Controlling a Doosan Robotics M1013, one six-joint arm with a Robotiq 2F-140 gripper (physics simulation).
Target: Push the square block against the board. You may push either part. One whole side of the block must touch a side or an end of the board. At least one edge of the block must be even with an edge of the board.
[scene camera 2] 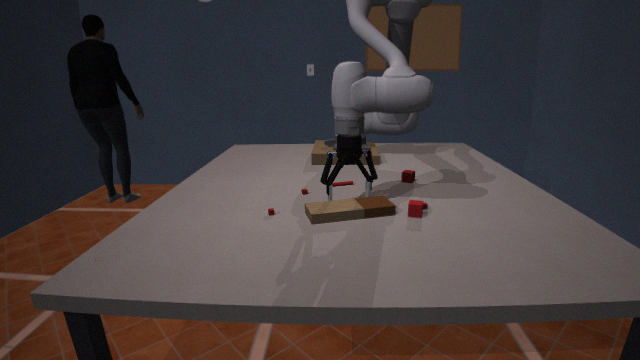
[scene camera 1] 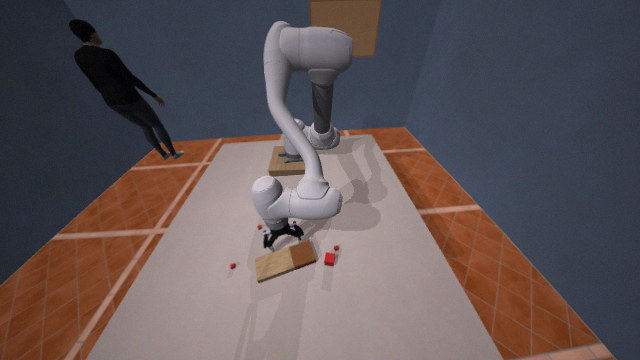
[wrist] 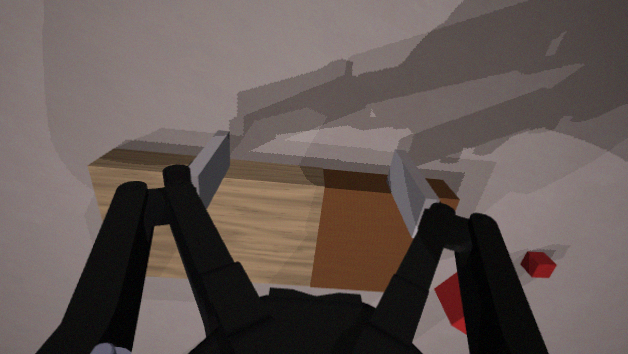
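Where they show: gripper, fingertip midpoint: (scene camera 2: pixel 349 202) (scene camera 1: pixel 286 246) (wrist: pixel 311 157); arm's base, link origin: (scene camera 1: pixel 295 155).
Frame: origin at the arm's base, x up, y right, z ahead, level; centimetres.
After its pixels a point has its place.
Observation:
The square block (scene camera 1: pixel 303 255) @[x -2.0, y 1.1, z 77.7 cm] (scene camera 2: pixel 377 207) @[x -2.0, y 1.5, z 81.3 cm] (wrist: pixel 360 235) @[x -2.0, y 3.4, z 75.8 cm] is orange-brown and lies flat on the table. One whole side of it meets the right end of the pale wooden board (scene camera 1: pixel 274 265) @[x -2.0, y 13.9, z 80.0 cm] (scene camera 2: pixel 334 211) @[x -2.0, y 14.3, z 83.3 cm] (wrist: pixel 270 220) @[x -2.0, y 10.3, z 76.4 cm], with no gap visible. Their long edges look even in the wrist view. My gripper (scene camera 1: pixel 286 245) @[x -3.8, y 8.7, z 71.4 cm] (scene camera 2: pixel 349 196) @[x -3.8, y 8.7, z 71.4 cm] (wrist: pixel 311 157) @[x -3.8, y 8.7, z 71.4 cm] is open and empty, at the long side facing the robot's base. In the wrist view one finger overlaps the board and the other overlaps the block near its outer end. The fingertips' exact height and any contact are unclear.
A red cube (scene camera 1: pixel 329 259) @[x -1.0, y -9.9, z 81.8 cm] (scene camera 2: pixel 415 208) @[x -2.1, y -9.5, z 82.9 cm] (wrist: pixel 451 302) @[x -2.7, y -7.9, z 81.2 cm] and a smaller one (scene camera 1: pixel 336 248) @[x -3.6, y -14.4, z 76.3 cm] (wrist: pixel 538 265) @[x -3.4, y -13.6, z 75.4 cm] lie right of the block. Small red cubes (scene camera 1: pixel 232 266) (scene camera 2: pixel 304 191) lie left. A red stick (scene camera 2: pixel 342 183) @[x -4.1, y 8.7, z 49.7 cm] and dark red cube (scene camera 2: pixel 408 176) @[x -2.4, y -16.9, z 48.5 cm] lie behind. A person (scene camera 1: pixel 107 75) (scene camera 2: pixel 95 75) stands left.

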